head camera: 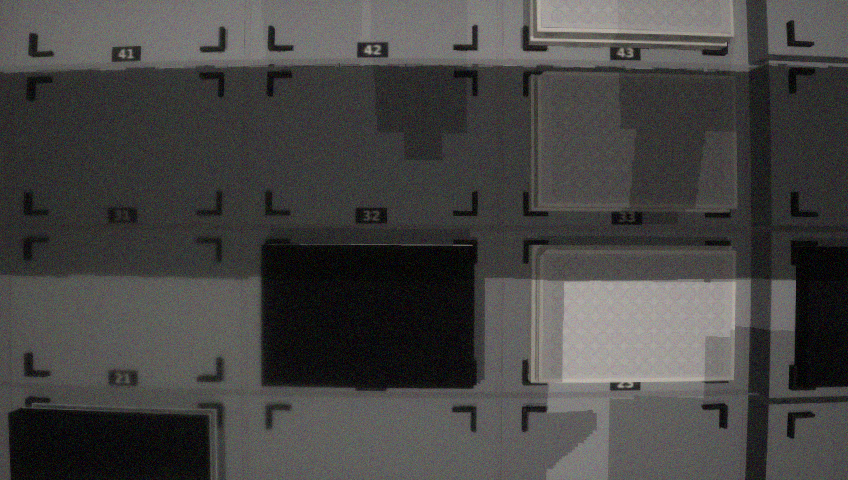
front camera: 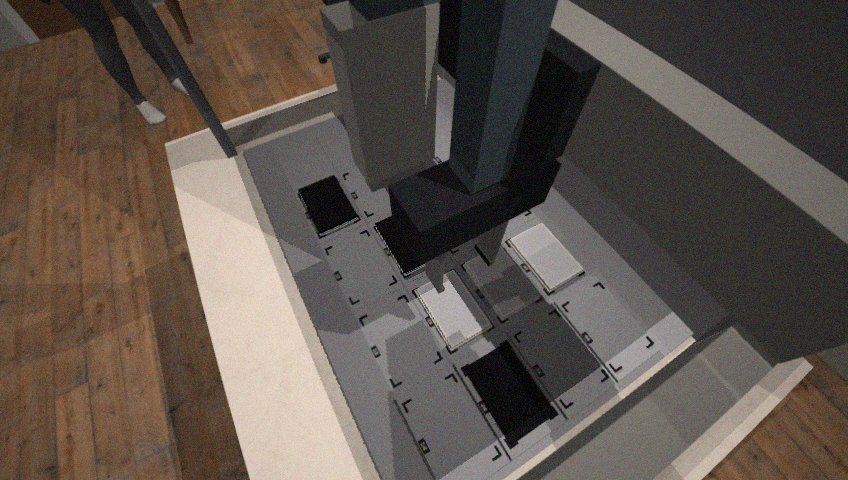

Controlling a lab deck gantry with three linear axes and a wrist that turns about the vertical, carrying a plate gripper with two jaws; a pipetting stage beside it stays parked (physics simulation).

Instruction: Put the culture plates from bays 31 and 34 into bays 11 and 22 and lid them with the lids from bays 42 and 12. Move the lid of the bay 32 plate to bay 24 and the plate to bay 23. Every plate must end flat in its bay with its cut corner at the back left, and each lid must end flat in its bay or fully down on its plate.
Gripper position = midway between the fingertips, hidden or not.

Note:
In view: the gripper (front camera: pixel 459 268), a black lid (front camera: pixel 518 406), a black lid (head camera: pixel 344 316), a black lid (front camera: pixel 325 200), a bay 22 (head camera: pixel 485 282) and a bay 21 (head camera: pixel 153 301).
The bay 21 also shows in the front camera view (front camera: pixel 378 202).

